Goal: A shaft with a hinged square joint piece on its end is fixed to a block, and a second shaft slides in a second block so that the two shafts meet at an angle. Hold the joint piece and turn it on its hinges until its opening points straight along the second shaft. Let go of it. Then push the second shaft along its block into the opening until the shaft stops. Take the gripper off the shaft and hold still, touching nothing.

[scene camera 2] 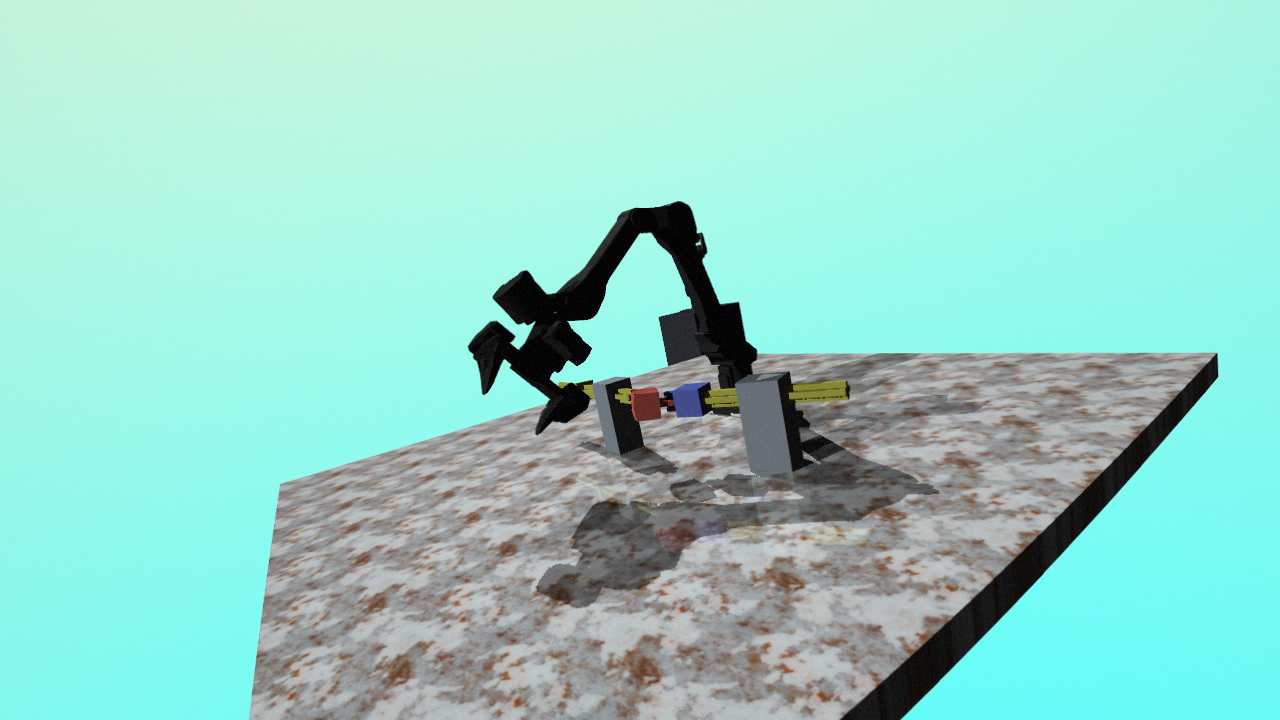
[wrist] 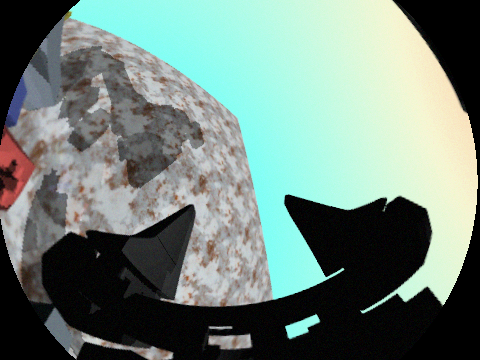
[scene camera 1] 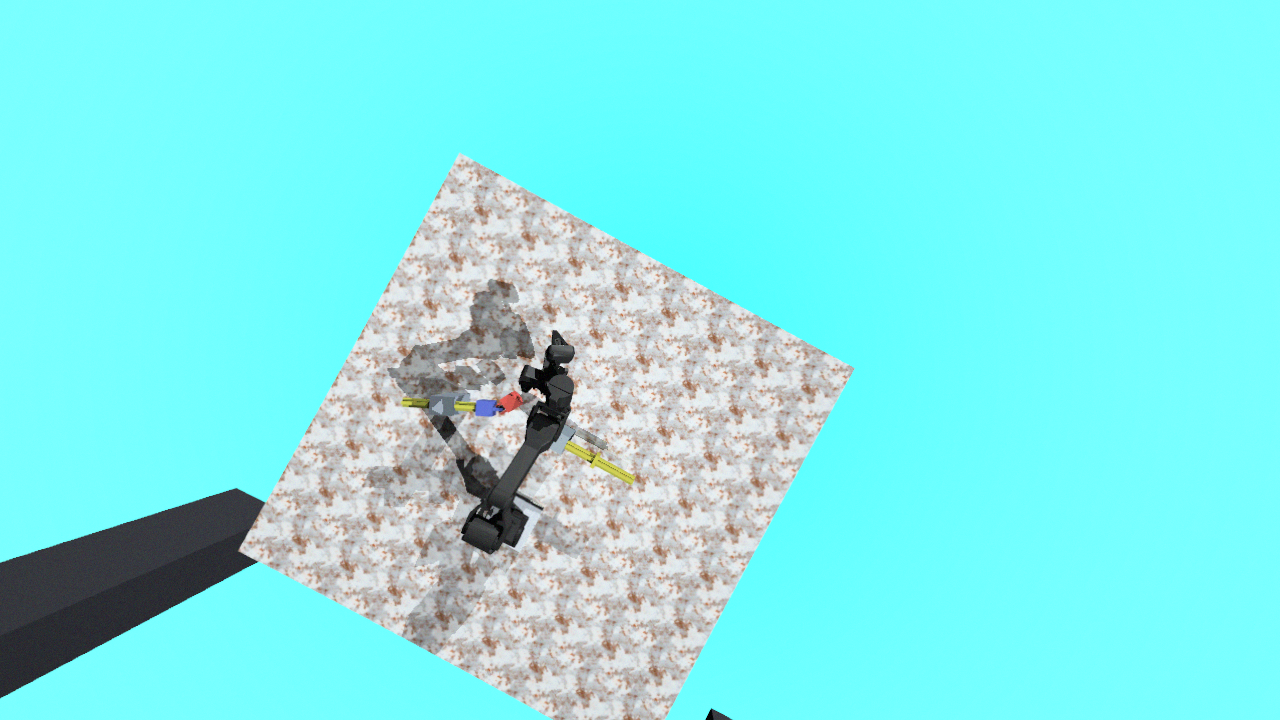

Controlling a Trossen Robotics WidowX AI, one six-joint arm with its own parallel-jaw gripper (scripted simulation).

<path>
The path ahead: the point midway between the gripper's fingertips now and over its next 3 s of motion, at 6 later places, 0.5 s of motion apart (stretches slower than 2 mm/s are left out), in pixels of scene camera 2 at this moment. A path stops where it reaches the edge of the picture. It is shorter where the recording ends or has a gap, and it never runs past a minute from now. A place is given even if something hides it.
My gripper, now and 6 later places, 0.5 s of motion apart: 511,413; 516,418; 527,419; 544,411; 564,395; 581,374; 586,391
</path>
